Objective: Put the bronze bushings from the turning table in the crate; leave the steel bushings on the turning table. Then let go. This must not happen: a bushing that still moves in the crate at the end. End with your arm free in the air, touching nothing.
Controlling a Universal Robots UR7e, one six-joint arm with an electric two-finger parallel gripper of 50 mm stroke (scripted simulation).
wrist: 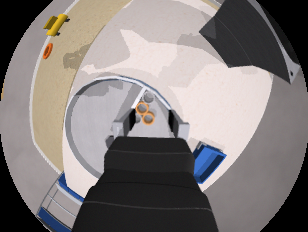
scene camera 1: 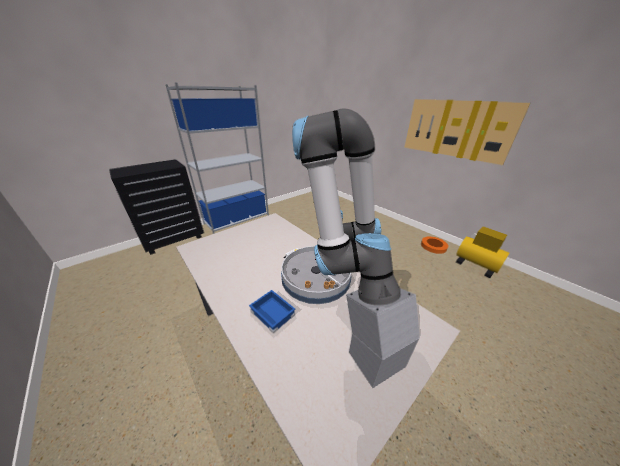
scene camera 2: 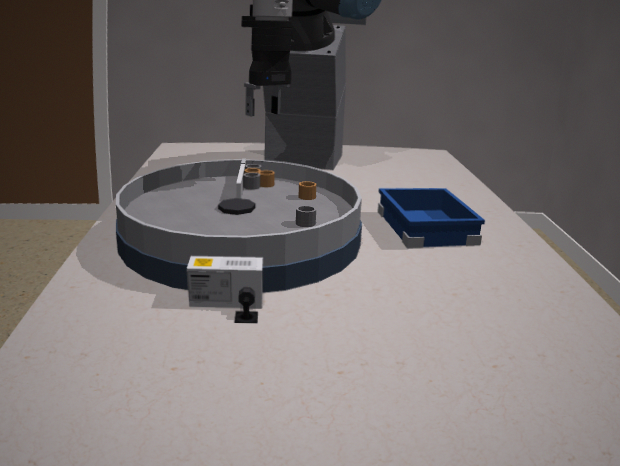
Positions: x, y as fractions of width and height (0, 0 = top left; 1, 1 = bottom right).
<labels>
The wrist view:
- gripper: 0.50, 0.50
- blue crate: 0.67, 0.70
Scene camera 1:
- blue crate: 0.44, 0.67
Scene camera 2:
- blue crate: 0.71, 0.44
</labels>
